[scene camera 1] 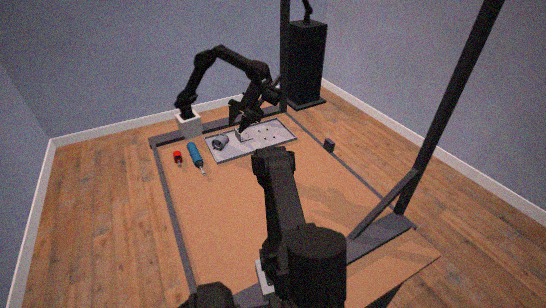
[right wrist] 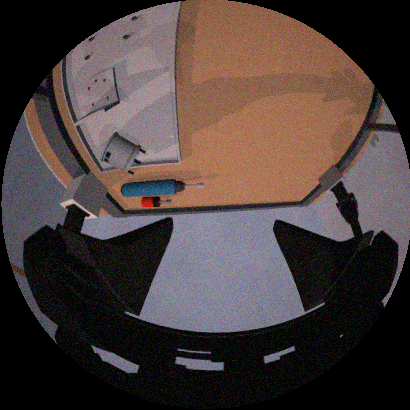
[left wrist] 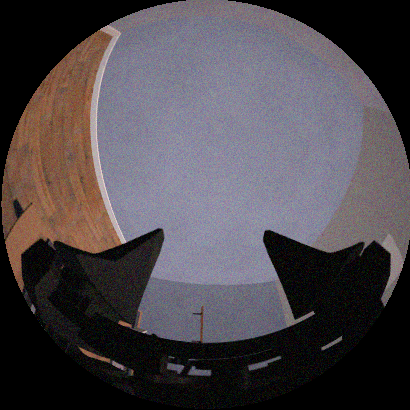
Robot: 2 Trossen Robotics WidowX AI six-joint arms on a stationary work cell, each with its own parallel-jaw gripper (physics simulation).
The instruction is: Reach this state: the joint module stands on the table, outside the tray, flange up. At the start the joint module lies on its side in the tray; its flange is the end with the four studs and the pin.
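Where they show: left gripper, fingertip midpoint: (left wrist: 214,235); right gripper, fingertip midpoint: (scene camera 1: 234,129) (right wrist: 224,224); left arm's base at its link origin: (right wrist: 336,186); right arm's base at its link origin: (scene camera 1: 187,115) (right wrist: 76,210).
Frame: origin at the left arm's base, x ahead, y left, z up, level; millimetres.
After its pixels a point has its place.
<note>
The grey joint module (scene camera 1: 220,142) {x 665, y 71, z -7 mm} (right wrist: 120,151) {x 690, y 52, z -9 mm} lies on its side in the left end of the white tray (scene camera 1: 282,131) {x 744, y -258, z -60 mm} (right wrist: 160,132) {x 625, y 39, z -60 mm}. In the right wrist view its studded flange faces the lower right, toward the tools. My right gripper (scene camera 1: 237,125) {x 544, y 12, z 132 mm} (right wrist: 224,224) {x 544, y 12, z 132 mm} is open and empty. It is above the tray, to the right of the module in the scene view, and does not touch the module. My left gripper (left wrist: 214,235) {x -242, y 214, z 394 mm} is open and empty, facing a wall. Its fingers cannot be made out in the scene view.
An angled metal bracket (scene camera 1: 241,135) {x 752, y -41, z -47 mm} (right wrist: 102,91) {x 732, y -51, z -48 mm} stands in the tray near the module. Several small screws (scene camera 1: 266,138) {x 703, y -154, z -55 mm} (right wrist: 126,36) are farther along it. A blue-handled tool (scene camera 1: 194,151) {x 652, y 193, z -23 mm} (right wrist: 150,188) {x 649, y 179, z -28 mm} and a red-handled tool (scene camera 1: 177,156) {x 646, y 270, z -29 mm} (right wrist: 147,202) {x 671, y 261, z -35 mm} lie beside the tray. A dark post (scene camera 1: 284,60) {x 937, y -326, z 245 mm} rises behind.
</note>
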